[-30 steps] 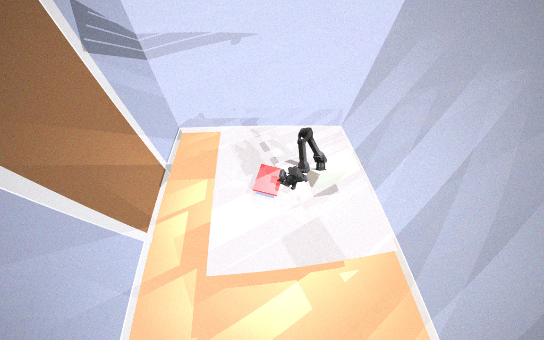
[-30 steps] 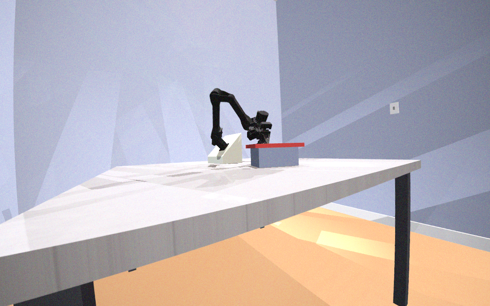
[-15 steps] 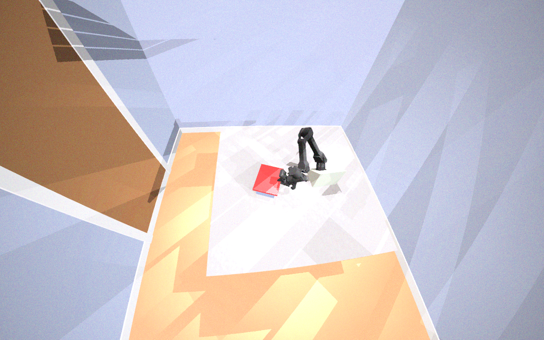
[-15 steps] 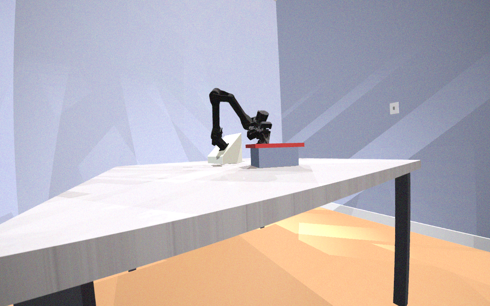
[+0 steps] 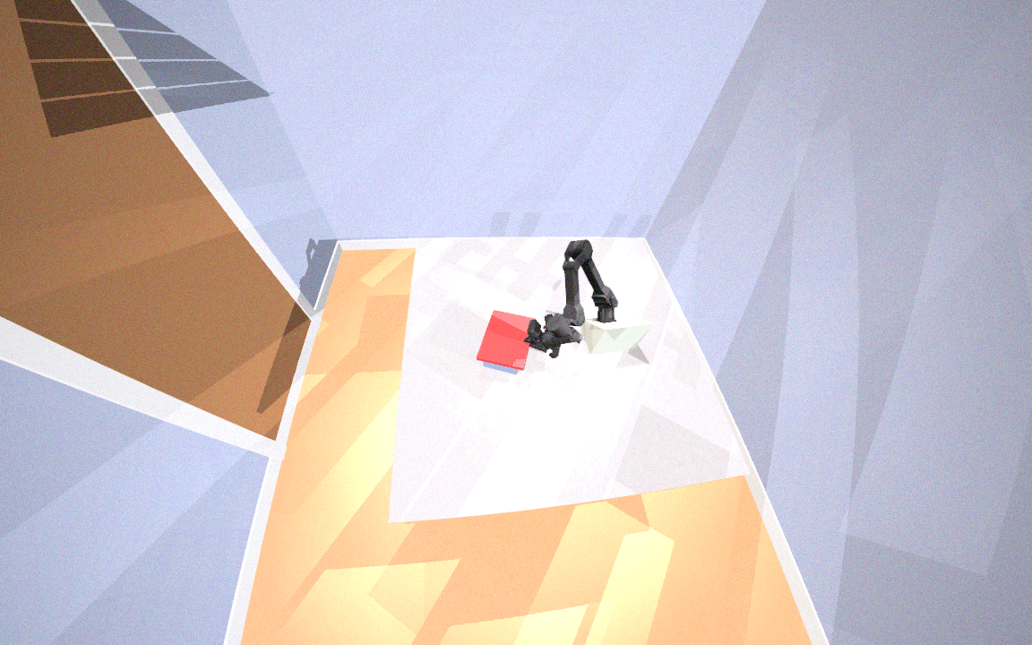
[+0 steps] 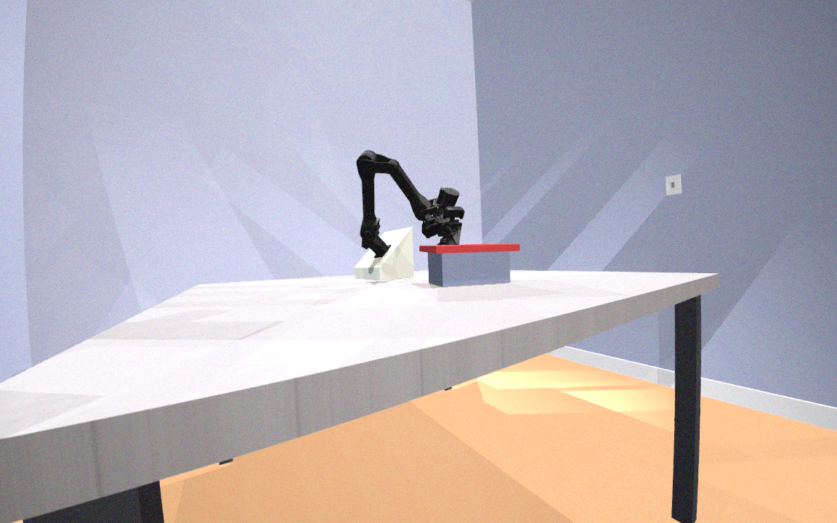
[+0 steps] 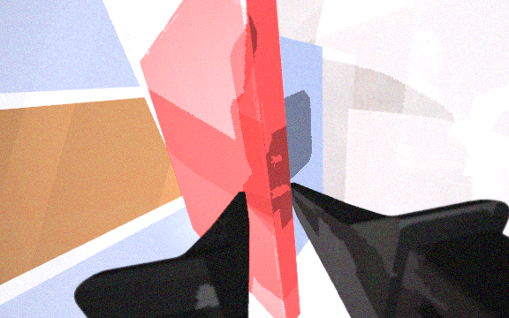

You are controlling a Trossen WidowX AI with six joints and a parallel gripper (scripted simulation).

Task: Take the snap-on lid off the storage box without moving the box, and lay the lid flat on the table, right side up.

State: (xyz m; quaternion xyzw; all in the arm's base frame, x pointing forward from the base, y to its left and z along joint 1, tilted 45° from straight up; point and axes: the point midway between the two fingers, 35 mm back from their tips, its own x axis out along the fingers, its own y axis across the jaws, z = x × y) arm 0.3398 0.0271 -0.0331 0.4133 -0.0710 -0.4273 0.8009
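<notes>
Right now the red lid is 7 cm ahead of my gripper tip and 3 cm to the right of it. From my gripper tip the other things lie so: blue-grey storage box: 7 cm ahead, 3 cm to the right, 5 cm below.
</notes>
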